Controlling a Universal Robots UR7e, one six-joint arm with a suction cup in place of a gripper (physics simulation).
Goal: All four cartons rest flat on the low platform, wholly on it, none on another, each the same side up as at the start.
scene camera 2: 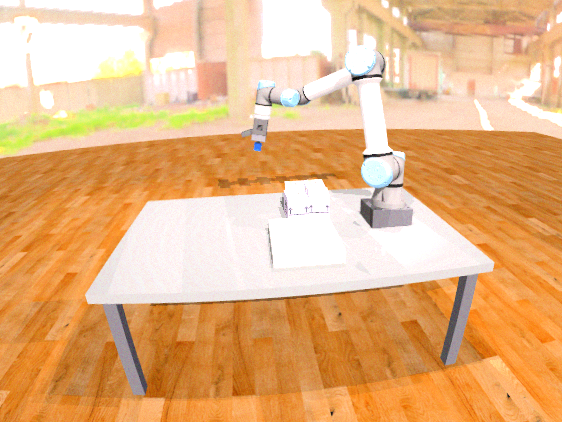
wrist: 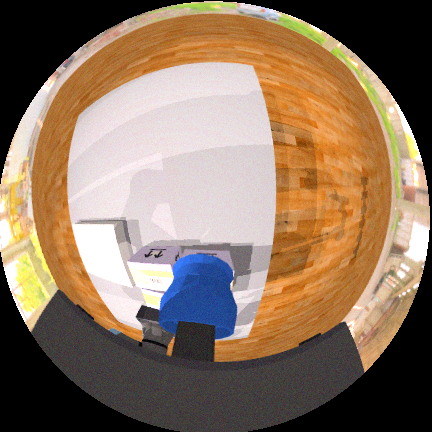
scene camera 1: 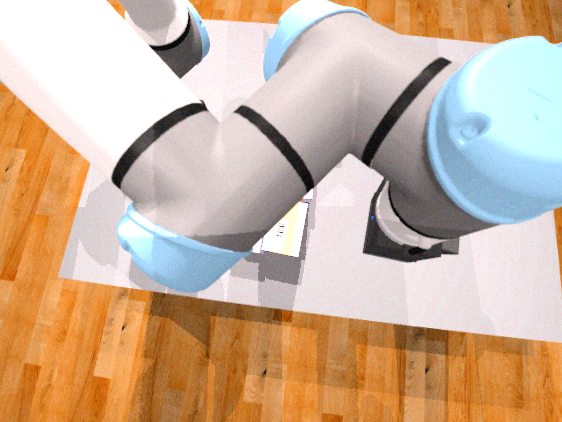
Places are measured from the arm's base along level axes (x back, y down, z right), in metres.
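Pixels of known places: end effector, tool point: (scene camera 2: 257,149) (wrist: 202,277); arm's base, origin of the base link: (scene camera 2: 388,203) (wrist: 157,329).
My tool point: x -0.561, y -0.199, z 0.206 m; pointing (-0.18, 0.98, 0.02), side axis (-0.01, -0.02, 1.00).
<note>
For each thing: its top centre in the pictures, then the offset to it from my tool point. "*": a spot on its surface instead. Level surfaces: height alone.
- low white platform, middle of its top: (scene camera 2: 303,233) (wrist: 95,253) dx +0.193, dy +0.224, dz -0.435 m
- white-and-yellow carton top, surface spot: (scene camera 1: 295,230) * dx +0.138, dy +0.171, dz +0.005 m
- carton, surface spot: (wrist: 150,274) * dx +0.159, dy +0.170, dz -0.136 m
- grey table, its level: dy +0.272 m
The cartons (scene camera 2: 306,197) stand upright, close together, on the table behind the low white platform (scene camera 2: 306,245) (wrist: 100,255). In scene camera 1 a white-and-yellow carton top (scene camera 1: 295,230) shows beside the arm, which hides the other cartons and the platform. In the wrist view a carton (wrist: 150,274) with arrows on its purple side is nearest the platform; another carton (wrist: 226,258) is partly behind the blue cup. No carton is seen on the platform. My gripper (scene camera 2: 257,146) (wrist: 202,290), a blue suction cup, is off and empty, high above the table and cartons.
The grey table (scene camera 1: 350,290) (scene camera 2: 200,250) (wrist: 215,190) carries the arm's dark base (scene camera 2: 386,215) (wrist: 148,315), to the right of the cartons in scene camera 2. The arm (scene camera 1: 310,100) (scene camera 2: 327,86) reaches up and over from its base. A wooden floor (scene camera 1: 250,370) surrounds the table.
</note>
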